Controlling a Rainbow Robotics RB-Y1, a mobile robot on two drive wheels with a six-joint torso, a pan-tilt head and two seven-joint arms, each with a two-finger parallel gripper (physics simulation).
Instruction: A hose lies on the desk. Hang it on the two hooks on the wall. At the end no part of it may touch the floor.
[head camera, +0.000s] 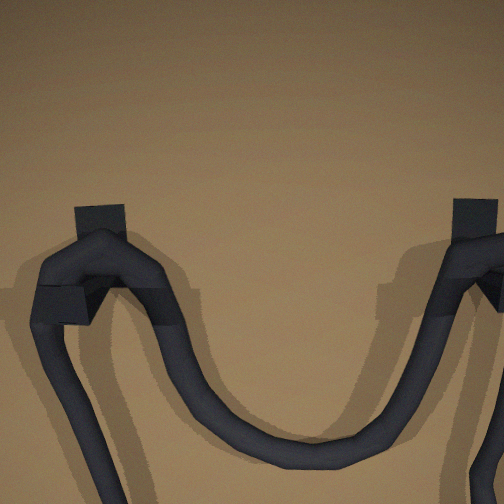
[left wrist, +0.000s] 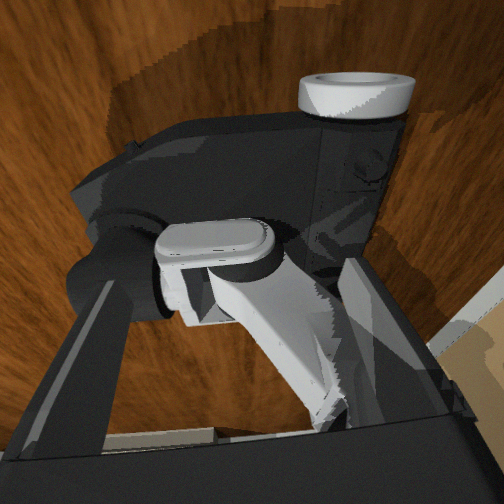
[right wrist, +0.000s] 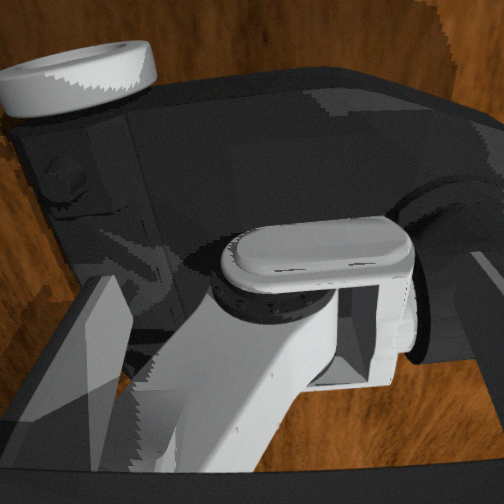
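Note:
In the head view the dark hose (head camera: 300, 452) hangs on the tan wall over both hooks. It bends over the left hook (head camera: 99, 221) and the right hook (head camera: 474, 219) and sags in a U between them. One end hangs down past the left hook (head camera: 85, 425), the other past the right hook (head camera: 492, 450); both run out of the bottom of the picture, so their tips are hidden. Neither gripper shows in the head view. My left gripper (left wrist: 230, 280) is open and empty, pointing down at my own base. My right gripper (right wrist: 295, 280) is also open and empty, over my base.
Both wrist views show my dark base with a white wheel (left wrist: 356, 95), also in the right wrist view (right wrist: 75, 75), above the brown wood floor (left wrist: 45, 150). A strip of the tan wall and its pale skirting (left wrist: 470, 320) shows at the right of the left wrist view.

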